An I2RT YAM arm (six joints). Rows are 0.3 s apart.
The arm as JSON. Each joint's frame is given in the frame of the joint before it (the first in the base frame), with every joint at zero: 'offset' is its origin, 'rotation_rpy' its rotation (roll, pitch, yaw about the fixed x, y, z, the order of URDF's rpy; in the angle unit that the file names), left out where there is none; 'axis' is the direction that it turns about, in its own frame. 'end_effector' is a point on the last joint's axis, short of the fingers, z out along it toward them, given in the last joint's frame.
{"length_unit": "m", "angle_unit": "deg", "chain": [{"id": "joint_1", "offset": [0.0, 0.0, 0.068], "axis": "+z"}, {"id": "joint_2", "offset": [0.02, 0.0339, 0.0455], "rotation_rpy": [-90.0, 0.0, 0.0], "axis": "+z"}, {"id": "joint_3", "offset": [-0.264, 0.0, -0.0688], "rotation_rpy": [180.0, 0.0, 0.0], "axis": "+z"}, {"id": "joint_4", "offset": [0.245, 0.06, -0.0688], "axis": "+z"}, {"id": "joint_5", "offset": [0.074, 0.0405, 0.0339], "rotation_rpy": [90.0, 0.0, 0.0], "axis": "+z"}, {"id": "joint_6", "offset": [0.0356, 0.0, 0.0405], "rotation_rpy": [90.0, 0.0, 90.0], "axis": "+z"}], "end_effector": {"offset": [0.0, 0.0, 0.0], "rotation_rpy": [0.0, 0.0, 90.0]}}
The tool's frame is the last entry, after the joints.
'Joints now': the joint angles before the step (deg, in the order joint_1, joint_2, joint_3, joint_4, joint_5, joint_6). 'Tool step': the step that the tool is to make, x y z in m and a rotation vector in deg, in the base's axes. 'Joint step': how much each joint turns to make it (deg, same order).
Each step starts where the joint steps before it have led.
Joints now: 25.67, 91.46, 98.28, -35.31, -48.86, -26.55
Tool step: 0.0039, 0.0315, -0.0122, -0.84, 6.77, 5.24
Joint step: 4.02, 5.10, 4.05, -3.63, -2.28, 2.23
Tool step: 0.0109, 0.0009, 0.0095, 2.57, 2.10, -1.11
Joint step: -0.78, 2.08, 3.50, 1.78, -1.43, 4.79
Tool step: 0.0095, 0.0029, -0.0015, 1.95, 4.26, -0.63
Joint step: -0.39, 1.67, 0.90, 2.55, -1.62, 5.70
